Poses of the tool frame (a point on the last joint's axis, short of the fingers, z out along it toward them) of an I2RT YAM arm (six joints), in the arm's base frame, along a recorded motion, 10 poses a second.
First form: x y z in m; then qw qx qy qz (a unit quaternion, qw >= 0).
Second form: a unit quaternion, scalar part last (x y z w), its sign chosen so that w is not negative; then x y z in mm. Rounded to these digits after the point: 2 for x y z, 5 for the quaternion.
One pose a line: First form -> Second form
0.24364 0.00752 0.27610 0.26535 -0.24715 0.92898 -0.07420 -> -0.24715 0.92898 -0.07420 0.26535 243.64 7.52 276.10
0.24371 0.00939 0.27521 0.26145 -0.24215 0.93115 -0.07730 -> -0.24215 0.93115 -0.07730 0.26145 243.71 9.39 275.21
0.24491 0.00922 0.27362 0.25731 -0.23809 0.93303 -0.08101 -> -0.23809 0.93303 -0.08101 0.25731 244.91 9.22 273.62
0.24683 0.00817 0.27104 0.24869 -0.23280 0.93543 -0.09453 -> -0.23280 0.93543 -0.09453 0.24869 246.83 8.17 271.04
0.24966 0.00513 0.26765 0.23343 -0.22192 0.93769 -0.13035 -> -0.22192 0.93769 -0.13035 0.23343 249.66 5.13 267.65
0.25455 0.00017 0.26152 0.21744 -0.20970 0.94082 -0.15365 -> -0.20970 0.94082 -0.15365 0.21744 254.55 0.17 261.52
